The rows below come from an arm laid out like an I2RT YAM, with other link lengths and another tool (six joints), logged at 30 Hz.
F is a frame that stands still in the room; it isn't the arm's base.
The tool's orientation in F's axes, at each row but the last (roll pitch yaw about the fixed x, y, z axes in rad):
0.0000 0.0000 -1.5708
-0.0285 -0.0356 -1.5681
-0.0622 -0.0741 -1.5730
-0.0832 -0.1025 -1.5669
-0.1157 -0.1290 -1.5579
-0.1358 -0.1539 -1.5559
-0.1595 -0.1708 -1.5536
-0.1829 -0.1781 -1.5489
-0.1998 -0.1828 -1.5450
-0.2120 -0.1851 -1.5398
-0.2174 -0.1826 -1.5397
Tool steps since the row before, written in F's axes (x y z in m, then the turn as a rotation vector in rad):
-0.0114 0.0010 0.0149 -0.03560 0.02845 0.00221
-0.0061 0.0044 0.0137 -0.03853 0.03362 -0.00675
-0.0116 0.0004 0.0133 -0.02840 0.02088 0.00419
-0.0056 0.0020 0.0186 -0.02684 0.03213 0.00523
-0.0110 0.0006 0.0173 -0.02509 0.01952 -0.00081
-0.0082 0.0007 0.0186 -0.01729 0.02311 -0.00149
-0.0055 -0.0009 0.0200 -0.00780 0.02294 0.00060
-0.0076 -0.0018 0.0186 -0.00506 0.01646 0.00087
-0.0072 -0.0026 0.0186 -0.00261 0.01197 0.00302
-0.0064 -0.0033 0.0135 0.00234 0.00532 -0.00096
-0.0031 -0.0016 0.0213 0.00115 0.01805 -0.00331
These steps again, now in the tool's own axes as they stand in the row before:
-0.0010 -0.0114 0.0149 -0.02845 -0.03560 0.00221
-0.0039 -0.0065 0.0137 -0.03394 -0.03827 -0.00664
0.0006 -0.0124 0.0125 -0.02045 -0.02875 0.00394
-0.0001 -0.0071 0.0182 -0.03153 -0.02733 0.00625
0.0015 -0.0129 0.0159 -0.01978 -0.02487 -0.00113
0.0020 -0.0106 0.0172 -0.02332 -0.01707 -0.00020
0.0042 -0.0086 0.0184 -0.02263 -0.00803 0.00328
0.0049 -0.0108 0.0163 -0.01615 -0.00531 0.00287
0.0058 -0.0107 0.0161 -0.01128 -0.00328 0.00460
0.0055 -0.0090 0.0110 -0.00533 0.00244 0.00055
0.0053 -0.0075 0.0195 -0.01831 0.00167 0.00038

